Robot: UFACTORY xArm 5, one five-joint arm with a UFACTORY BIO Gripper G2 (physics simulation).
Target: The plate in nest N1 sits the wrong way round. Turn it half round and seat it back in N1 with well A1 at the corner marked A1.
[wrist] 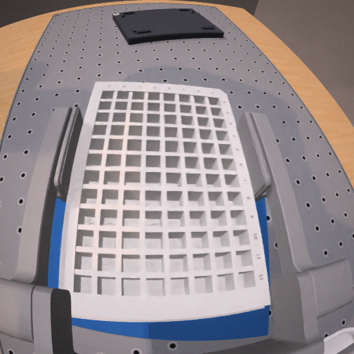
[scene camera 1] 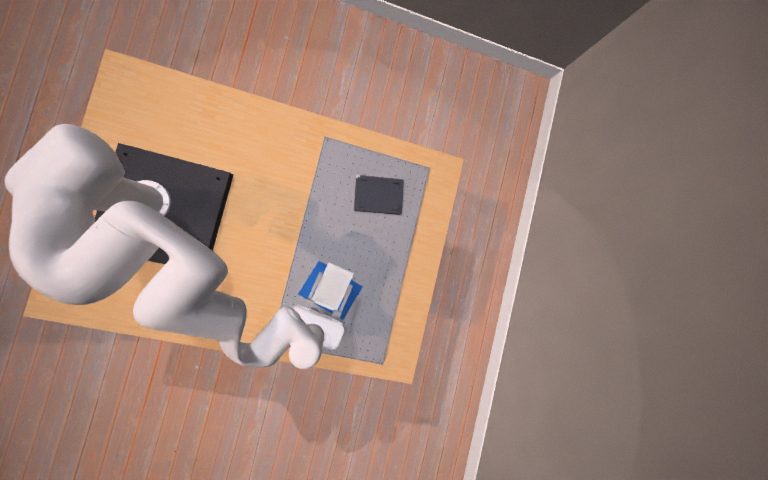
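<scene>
The white plate (scene camera 1: 333,286) (wrist: 160,195) is held with its grid of wells facing up. Numbers run down its right edge in the wrist view, 12 nearest; the letters at the far edge are too small to read. My gripper (scene camera 1: 332,289) (wrist: 162,150) is shut on the plate, one finger along each long side. The plate appears to be above the blue pad (scene camera 1: 308,281) (wrist: 200,328); the exact height cannot be told. The dark nest (scene camera 1: 378,195) (wrist: 167,25), N1, holds no plate. A small white mark sits at its upper left corner in both views.
The nest and pad are on the grey perforated board (scene camera 1: 345,155) (wrist: 55,55), which lies on the wooden table (scene camera 1: 254,118) (wrist: 310,85). The arm's black base plate (scene camera 1: 195,181) is at the left. The arm reaches along the table's lower side in the scene view.
</scene>
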